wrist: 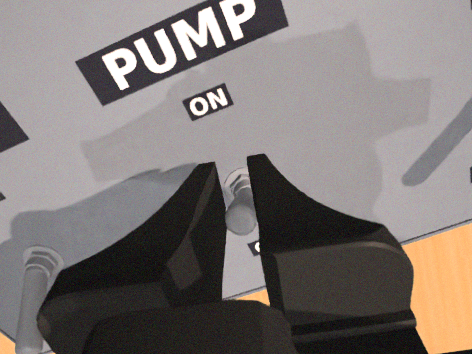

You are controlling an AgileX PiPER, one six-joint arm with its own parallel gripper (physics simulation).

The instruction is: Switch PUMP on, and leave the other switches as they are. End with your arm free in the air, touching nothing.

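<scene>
The grey panel point(300, 80) carries the PUMP label point(182, 42) at the top, with a small ON label point(208, 102) below it. The PUMP switch's lever point(241, 215) is grey and rises from a round collar toward the camera, leaning to the side away from ON. My gripper point(235, 182) has its black fingertips on either side of the lever, just past the collar. The gap is narrow, about the lever's width. Whether the fingers press on the lever cannot be made out. The label below the lever is mostly hidden by the right finger.
Another grey switch lever point(32, 305) stands at the lower left, close beside the left finger. Part of a dark label point(7, 130) shows at the left edge. The panel's lower edge borders a wooden surface point(442, 280) at the lower right. The arm's shadow lies on the panel.
</scene>
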